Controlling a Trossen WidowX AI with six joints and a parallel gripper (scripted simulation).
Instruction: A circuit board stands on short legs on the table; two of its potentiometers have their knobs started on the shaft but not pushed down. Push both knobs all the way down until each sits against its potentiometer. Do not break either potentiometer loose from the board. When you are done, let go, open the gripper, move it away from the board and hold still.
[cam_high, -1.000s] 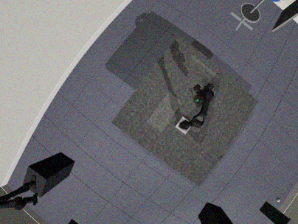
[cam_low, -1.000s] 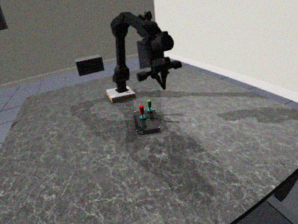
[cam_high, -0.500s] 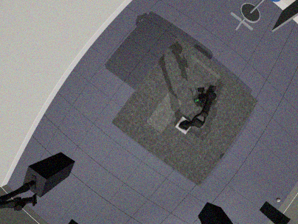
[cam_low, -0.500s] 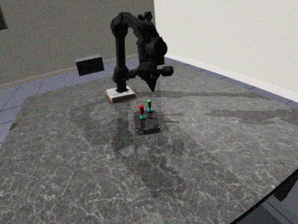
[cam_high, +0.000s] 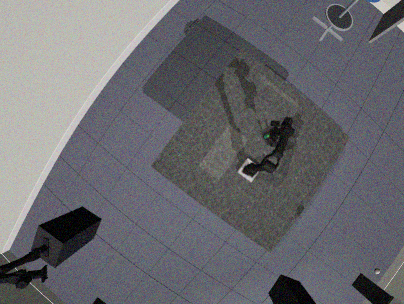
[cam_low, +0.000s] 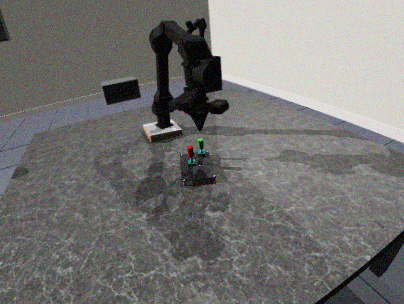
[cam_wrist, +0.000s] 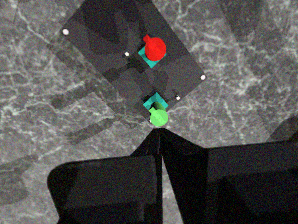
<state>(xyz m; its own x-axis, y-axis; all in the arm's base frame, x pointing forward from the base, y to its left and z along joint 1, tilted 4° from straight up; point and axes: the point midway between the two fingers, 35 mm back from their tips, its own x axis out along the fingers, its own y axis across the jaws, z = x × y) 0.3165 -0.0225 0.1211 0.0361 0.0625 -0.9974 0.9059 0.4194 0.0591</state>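
Now: gripper tip 50 mm above the green knob. Also, from my gripper tip: red knob (60 mm to the right, 50 mm below, 20 mm ahead).
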